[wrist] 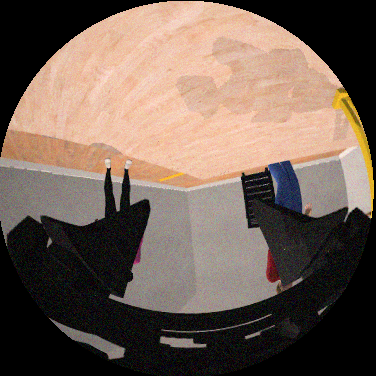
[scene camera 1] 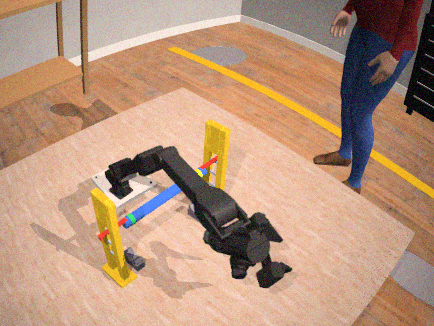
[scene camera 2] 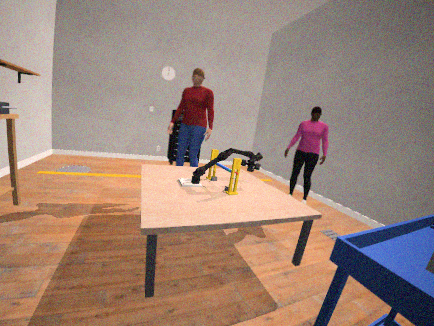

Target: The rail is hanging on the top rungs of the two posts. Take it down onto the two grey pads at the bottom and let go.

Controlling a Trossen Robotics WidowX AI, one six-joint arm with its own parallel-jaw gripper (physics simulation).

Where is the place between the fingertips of my gripper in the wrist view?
202, 203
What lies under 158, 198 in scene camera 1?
A blue rail.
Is my gripper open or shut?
Open.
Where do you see a yellow post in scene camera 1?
217, 136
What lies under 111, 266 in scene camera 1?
A yellow post.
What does my gripper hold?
Nothing.
